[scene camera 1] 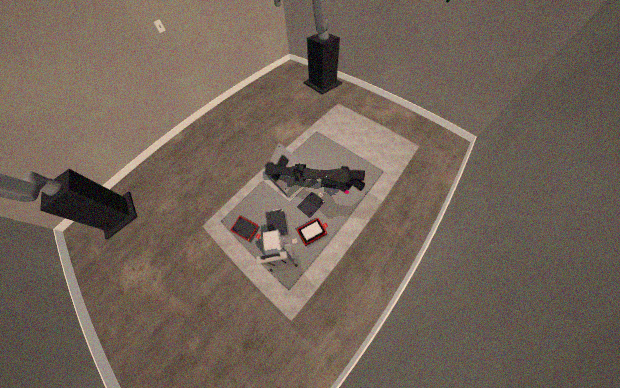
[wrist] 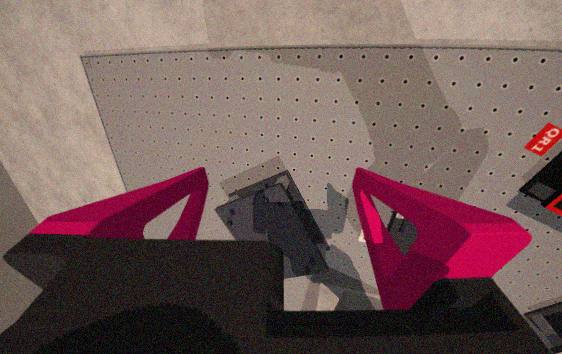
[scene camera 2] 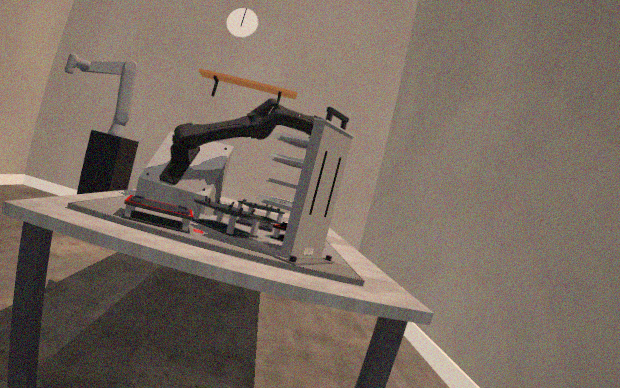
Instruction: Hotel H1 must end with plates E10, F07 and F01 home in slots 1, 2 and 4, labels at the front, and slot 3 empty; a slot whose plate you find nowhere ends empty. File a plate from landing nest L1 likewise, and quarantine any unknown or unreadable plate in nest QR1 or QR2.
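Frame: origin at the arm's base, x up, y back, z right, level; metres.
Seen in the pictures: gripper, fingertip midpoint: (scene camera 1: 351, 187) (wrist: 280, 175); arm's base at its link origin: (scene camera 2: 180, 163).
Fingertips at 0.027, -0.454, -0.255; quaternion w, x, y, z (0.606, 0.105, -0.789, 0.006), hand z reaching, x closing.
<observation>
Offsets run from my fingertips to a thing's top centre, as dx, dy, dz. "*": to the spot under its first point. Level surfaces: height alone.
My gripper (wrist: 280, 175) (scene camera 1: 347, 192) is open, with no plate between its pink fingers; it does not show in scene camera 2. In the wrist view a dark grey rectangular nest or plate {-0.106, +0.175, -0.015} (wrist: 305, 235) lies below and between the fingertips, turned at an angle and partly shadowed; no label is readable on it. Hotel H1 (scene camera 2: 325, 190) (scene camera 1: 272, 257) stands upright, its shelves facing the arm; its slot contents and plate labels are not readable. Nest QR1 (wrist: 557, 182) (scene camera 1: 312, 231) (scene camera 2: 159, 205) has a red rim and, in scene camera 1, a white centre. Another red-rimmed nest {-0.120, +0.298, +0.706} (scene camera 1: 245, 228) has a dark centre.
Two more dark nests or plates {* -0.155, +0.138, +0.241} (scene camera 1: 310, 204) {* -0.106, +0.173, +0.509} (scene camera 1: 276, 222) lie between the arm and the hotel. A large grey housing with a slanted panel (scene camera 2: 212, 162) stands behind the arm. The perforated base board {dx -0.166} (wrist: 165, 80) ends at a straight edge on the table {dx -0.179} (wrist: 45, 125).
</observation>
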